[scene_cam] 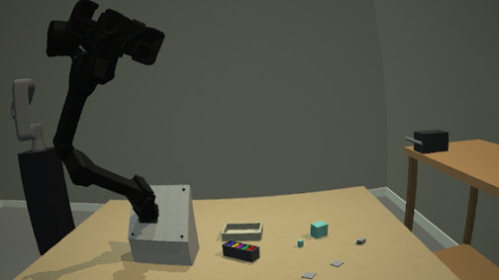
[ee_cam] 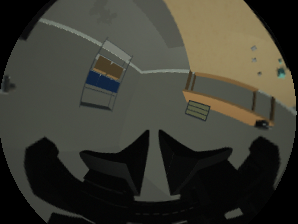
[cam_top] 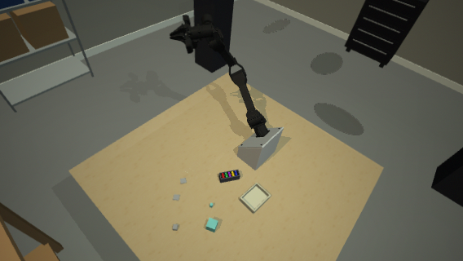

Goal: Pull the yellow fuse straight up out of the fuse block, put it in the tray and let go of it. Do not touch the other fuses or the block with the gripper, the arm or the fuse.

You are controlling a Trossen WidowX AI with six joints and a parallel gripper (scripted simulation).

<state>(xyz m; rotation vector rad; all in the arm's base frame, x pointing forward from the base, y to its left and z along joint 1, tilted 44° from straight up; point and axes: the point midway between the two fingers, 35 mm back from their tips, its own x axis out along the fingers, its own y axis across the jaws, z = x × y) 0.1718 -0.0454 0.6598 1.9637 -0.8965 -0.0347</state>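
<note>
The yellow fuse is 57 cm below my gripper tip, 52 cm to the left of it and 7 cm ahead of it. From my gripper tip the other things lie so: teal cube: 63 cm to the left, 57 cm below, 34 cm ahead; then cream tray: 69 cm to the left, 59 cm below, 9 cm ahead.
</note>
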